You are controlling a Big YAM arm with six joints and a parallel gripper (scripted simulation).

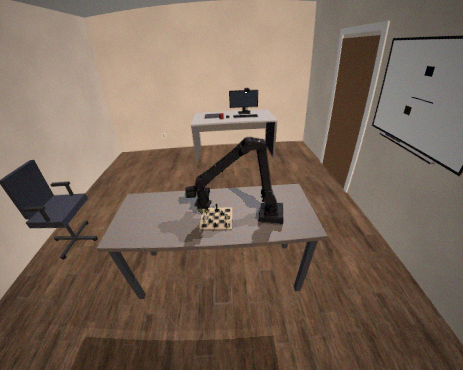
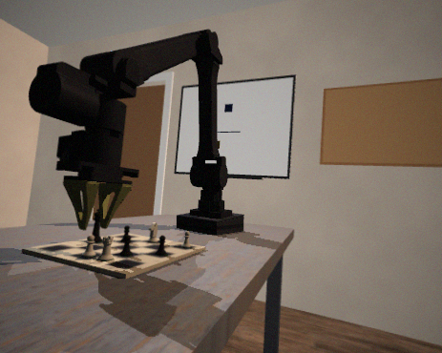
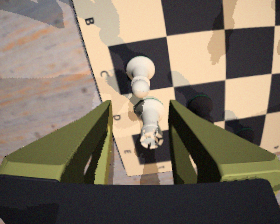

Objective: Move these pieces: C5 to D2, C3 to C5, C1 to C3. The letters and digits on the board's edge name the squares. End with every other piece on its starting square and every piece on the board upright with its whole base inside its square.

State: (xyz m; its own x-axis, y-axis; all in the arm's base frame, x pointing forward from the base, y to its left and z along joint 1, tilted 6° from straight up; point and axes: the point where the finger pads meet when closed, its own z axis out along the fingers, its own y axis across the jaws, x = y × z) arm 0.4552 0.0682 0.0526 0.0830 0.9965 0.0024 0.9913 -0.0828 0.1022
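My gripper is now 3 cm to the right of the white rook and 3 cm above it. From my hand the other things lie so: tall black piece 7 cm behind, 9 cm to the right, 2 cm below; chessboard 8 cm behind, 1 cm to the right, 5 cm below.
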